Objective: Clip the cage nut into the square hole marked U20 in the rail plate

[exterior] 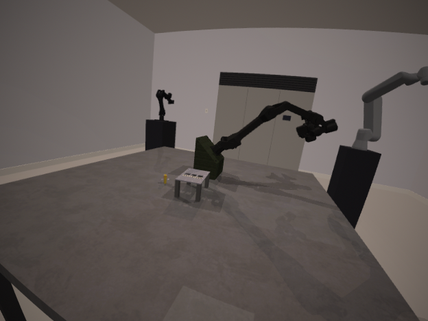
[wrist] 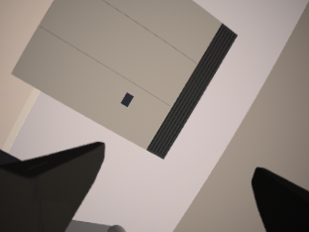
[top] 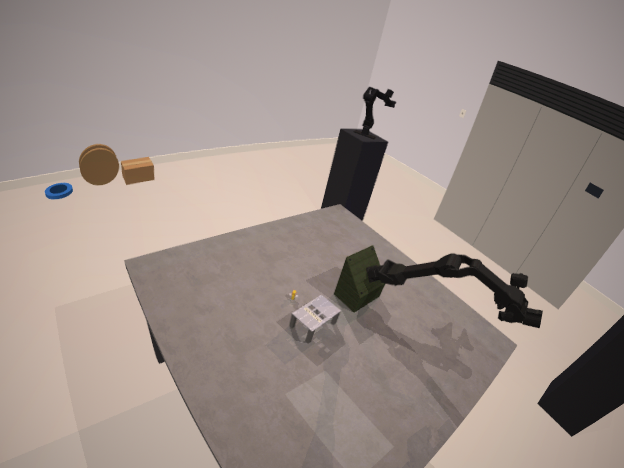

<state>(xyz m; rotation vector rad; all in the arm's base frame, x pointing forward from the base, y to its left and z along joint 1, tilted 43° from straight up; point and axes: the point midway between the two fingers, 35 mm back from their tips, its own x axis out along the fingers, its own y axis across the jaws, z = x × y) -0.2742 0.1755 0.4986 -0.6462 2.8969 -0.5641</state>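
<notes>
The yellow cage nut lies 63 cm ahead of my gripper tip, 57 cm to the right of it and 33 cm below it.
</notes>
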